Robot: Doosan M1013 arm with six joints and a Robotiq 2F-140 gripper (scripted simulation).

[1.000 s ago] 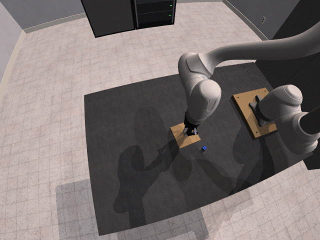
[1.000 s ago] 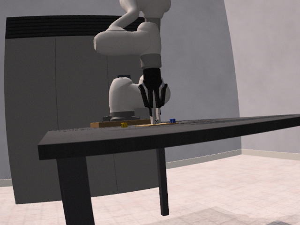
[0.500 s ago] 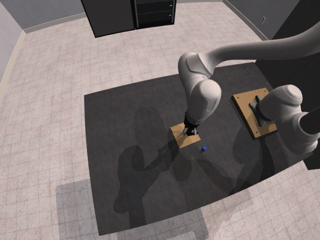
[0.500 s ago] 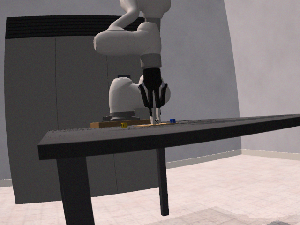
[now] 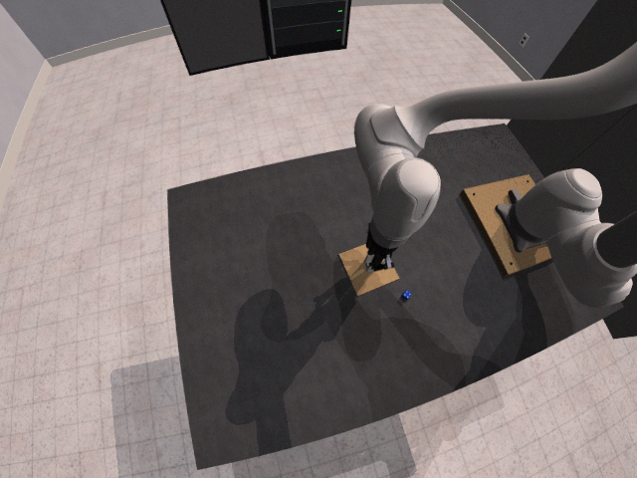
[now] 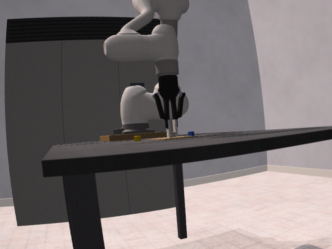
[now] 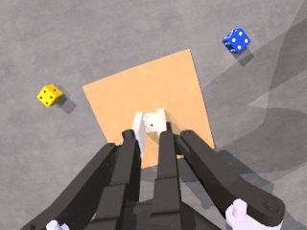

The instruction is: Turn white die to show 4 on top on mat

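My hand is 20 mm above the white die. Round my hand: blue die: 110 mm to the left, 80 mm behind, 30 mm below; tan mat: 40 mm below; yellow die: 120 mm to the right, 60 mm behind, 30 mm below.
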